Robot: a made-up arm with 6 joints. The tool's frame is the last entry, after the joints. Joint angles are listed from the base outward.
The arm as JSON. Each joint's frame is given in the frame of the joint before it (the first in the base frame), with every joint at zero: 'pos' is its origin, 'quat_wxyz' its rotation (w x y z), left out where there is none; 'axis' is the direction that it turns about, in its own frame. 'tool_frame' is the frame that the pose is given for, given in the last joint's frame.
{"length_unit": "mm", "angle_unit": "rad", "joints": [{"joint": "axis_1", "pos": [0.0, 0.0, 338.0], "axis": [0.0, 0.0, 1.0]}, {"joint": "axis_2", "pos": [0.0, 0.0, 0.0], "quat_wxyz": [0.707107, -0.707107, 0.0, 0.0], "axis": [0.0, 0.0, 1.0]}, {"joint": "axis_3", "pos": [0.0, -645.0, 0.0], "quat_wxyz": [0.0, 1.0, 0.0, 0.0], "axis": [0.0, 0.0, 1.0]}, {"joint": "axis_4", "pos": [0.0, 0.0, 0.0], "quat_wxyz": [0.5, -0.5, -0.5, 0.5], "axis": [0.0, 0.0, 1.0]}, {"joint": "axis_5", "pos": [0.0, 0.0, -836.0], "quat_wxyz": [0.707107, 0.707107, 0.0, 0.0], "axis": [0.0, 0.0, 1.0]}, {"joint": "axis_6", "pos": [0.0, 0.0, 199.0], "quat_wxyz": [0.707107, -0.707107, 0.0, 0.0], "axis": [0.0, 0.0, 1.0]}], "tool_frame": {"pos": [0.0, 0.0, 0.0], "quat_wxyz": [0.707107, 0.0, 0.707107, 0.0]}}
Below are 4 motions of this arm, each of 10 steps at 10 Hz.
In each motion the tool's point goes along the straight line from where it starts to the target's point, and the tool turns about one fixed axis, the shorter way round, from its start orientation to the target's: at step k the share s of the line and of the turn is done. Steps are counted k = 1, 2, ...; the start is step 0. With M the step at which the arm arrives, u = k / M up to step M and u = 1 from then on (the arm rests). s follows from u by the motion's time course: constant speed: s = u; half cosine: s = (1 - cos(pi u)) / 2; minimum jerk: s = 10 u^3 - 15 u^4 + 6 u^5.
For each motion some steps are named. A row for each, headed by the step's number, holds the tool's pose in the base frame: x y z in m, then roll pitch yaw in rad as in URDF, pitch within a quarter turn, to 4 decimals.
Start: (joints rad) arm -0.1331 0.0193 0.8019 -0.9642 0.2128 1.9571
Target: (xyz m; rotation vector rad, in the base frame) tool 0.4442 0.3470 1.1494 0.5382 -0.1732 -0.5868
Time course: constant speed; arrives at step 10
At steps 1, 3, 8, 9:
1: 0.6736 -0.1526 1.4257 -0.5934 -0.8181 -0.5125
3: 0.6226 -0.0415 1.3643 -0.2743 -0.6528 -0.6403
8: 0.4952 0.2360 1.2108 0.3303 -0.1837 -0.6707
9: 0.4697 0.2915 1.1801 0.4426 -0.0926 -0.6424

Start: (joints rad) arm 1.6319 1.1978 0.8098 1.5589 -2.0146 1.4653
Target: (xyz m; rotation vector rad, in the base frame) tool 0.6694 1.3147 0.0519 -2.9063 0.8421 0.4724
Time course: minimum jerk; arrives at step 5
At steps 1, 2, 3, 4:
1: -0.0424 1.4396 0.4184 2.9059 -0.1273 -0.3726
2: 0.1537 1.4052 0.3174 2.9763 -0.0088 -0.4356
3: 0.4296 1.3568 0.1754 3.0636 0.1643 -0.5108
4: 0.6256 1.3224 0.0744 3.1194 0.2909 -0.5563

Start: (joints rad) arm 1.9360 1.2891 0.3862 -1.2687 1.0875 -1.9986
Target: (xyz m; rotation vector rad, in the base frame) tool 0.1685 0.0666 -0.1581 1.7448 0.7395 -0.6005
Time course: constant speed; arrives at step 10
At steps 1, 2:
1: -0.2510 0.8564 -0.2469 2.6051 0.2747 0.8577
2: -0.2044 0.7686 -0.2370 2.5598 0.3448 0.8168

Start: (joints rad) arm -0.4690 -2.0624 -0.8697 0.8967 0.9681 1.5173
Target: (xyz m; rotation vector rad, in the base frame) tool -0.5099 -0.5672 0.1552 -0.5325 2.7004 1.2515
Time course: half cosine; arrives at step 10
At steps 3, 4, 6, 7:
3: -0.4361 -0.0597 0.7210 1.8959 -0.5695 1.9640
4: -0.4491 -0.1488 0.6217 1.8723 -0.3953 2.2233
6: -0.4778 -0.3464 0.4014 1.9790 -0.0247 2.7567
7: -0.4907 -0.4355 0.3021 2.0879 0.1130 3.0098

